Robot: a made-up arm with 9 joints.
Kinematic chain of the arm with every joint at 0, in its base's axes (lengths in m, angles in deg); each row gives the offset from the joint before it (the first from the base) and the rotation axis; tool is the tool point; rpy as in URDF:
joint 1: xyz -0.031 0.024 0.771 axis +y
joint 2: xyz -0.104 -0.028 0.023 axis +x
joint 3: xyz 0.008 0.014 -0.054 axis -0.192 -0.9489 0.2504
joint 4: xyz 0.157 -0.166 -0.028 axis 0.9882 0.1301 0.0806
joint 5: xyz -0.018 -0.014 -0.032 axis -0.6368 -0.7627 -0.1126
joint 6: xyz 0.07 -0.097 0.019 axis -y
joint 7: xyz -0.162 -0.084 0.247 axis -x
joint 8: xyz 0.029 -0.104 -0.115 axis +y
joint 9: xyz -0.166 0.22 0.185 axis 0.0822 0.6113 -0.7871
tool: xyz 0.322 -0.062 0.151 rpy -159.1 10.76 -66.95
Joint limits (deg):
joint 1: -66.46..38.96
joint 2: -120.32..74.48
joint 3: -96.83..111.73
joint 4: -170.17..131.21
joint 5: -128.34..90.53
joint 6: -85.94..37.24
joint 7: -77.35..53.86
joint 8: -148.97..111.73
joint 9: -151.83..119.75
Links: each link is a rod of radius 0.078 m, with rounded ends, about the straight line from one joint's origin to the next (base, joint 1, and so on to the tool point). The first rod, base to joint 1, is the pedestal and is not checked.
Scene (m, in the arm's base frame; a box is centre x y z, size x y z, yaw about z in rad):
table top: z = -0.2
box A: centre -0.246 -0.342 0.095 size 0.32 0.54 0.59 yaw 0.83
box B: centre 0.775 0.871 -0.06 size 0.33 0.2 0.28 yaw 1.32
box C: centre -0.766 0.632 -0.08 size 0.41 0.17 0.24 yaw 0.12
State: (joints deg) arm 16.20 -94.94 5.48 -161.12 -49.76 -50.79 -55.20 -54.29 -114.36
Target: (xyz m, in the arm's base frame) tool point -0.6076 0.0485 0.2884
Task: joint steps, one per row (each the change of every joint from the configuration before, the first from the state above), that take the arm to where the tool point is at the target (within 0.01 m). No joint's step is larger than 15 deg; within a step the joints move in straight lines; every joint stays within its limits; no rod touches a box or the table.
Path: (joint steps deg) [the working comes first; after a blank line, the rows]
Joints at the target: 38.96 -107.61 46.23 -135.58 -63.34 -30.29 -77.35 -29.12 -107.75
Straight joint move there: touches box A.

1: 1.25 0.78 -6.86 -2.26 -14.01 -0.63 -3.00 -3.99 -9.37
2: 1.24 0.79 -6.87 -2.26 -14.02 -0.63 -3.00 -4.00 -9.37
3: 1.25 0.78 -6.86 -2.27 -14.01 -0.63 -3.00 -3.99 -9.36
4: 1.25 0.79 -6.87 -2.26 -14.02 -0.63 -2.99 -4.00 -9.37
5: 3.55 -3.16 13.64 6.92 8.50 4.61 -2.04 8.23 8.82
6: 3.56 -3.17 13.64 6.91 8.50 4.60 -2.03 8.23 8.81
7: 3.55 -3.16 13.64 6.92 8.49 4.60 -2.03 8.23 8.82
8: 3.56 -3.16 13.65 6.92 8.50 4.60 -2.03 8.23 8.81
9: 3.55 -3.16 13.64 6.92 8.49 4.61 -2.03 8.23 8.82

